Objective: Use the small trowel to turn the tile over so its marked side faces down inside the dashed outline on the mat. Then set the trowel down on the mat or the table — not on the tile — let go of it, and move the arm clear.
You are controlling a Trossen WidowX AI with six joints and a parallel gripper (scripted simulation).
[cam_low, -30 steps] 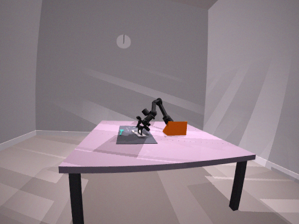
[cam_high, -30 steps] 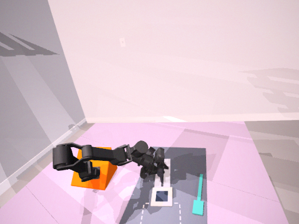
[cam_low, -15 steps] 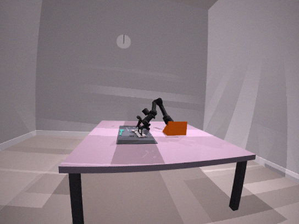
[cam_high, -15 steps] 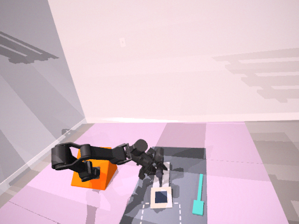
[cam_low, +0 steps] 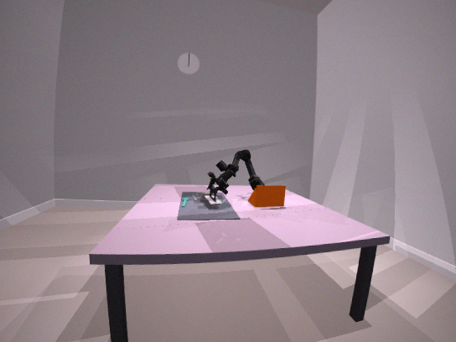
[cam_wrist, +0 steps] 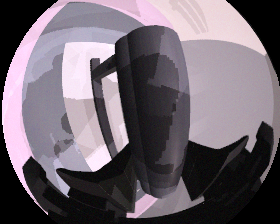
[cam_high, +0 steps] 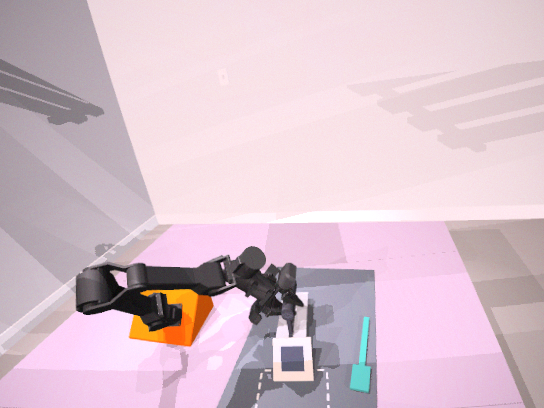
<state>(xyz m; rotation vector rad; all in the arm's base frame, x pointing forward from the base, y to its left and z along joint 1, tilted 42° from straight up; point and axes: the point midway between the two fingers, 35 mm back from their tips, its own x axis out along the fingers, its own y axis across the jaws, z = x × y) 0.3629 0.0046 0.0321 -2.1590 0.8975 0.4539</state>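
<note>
Right now my gripper tip is 10 cm to the left of the tile, 6 cm above it and 2 cm past it. Round my gripper tip: small trowel: 3 cm behind, 1 cm below; then grey mat: 11 cm below, 4 cm to the right, 1 cm ahead; then teal trowel-shaped tool: 15 cm ahead, 8 cm to the right, 8 cm below.
</note>
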